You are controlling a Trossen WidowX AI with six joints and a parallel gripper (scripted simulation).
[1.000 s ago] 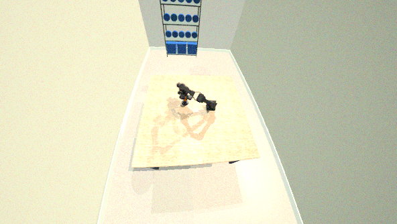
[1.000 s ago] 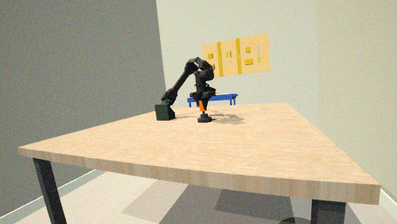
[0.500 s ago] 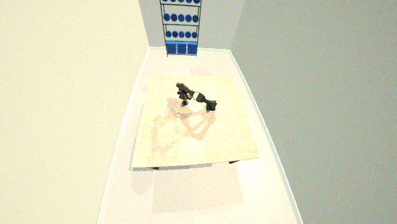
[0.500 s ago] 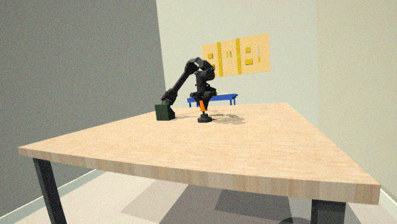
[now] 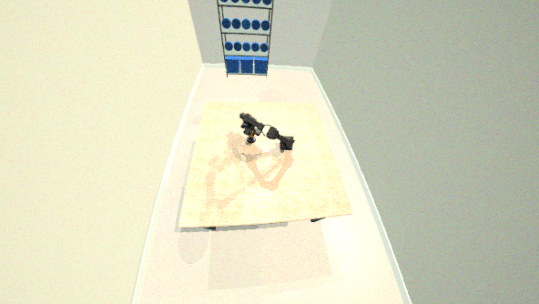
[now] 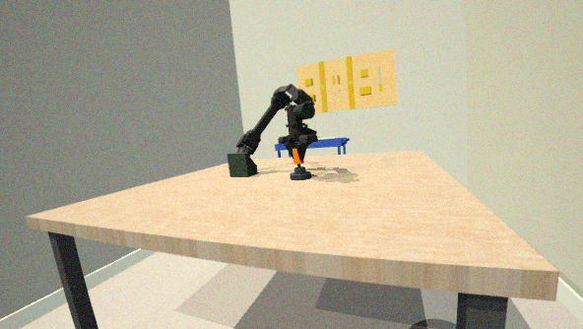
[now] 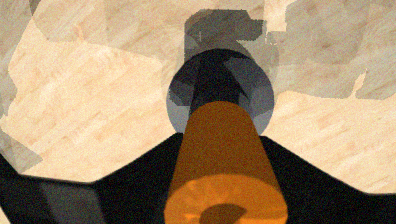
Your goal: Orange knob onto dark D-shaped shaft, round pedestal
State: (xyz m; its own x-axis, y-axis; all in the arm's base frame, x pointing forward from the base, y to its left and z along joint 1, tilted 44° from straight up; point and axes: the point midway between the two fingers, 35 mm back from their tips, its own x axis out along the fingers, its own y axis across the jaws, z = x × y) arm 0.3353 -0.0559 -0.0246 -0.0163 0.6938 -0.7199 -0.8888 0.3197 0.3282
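Now: the orange knob 2 cm above my gripper tip. Round my gripper tip: pedestal 4 cm below.
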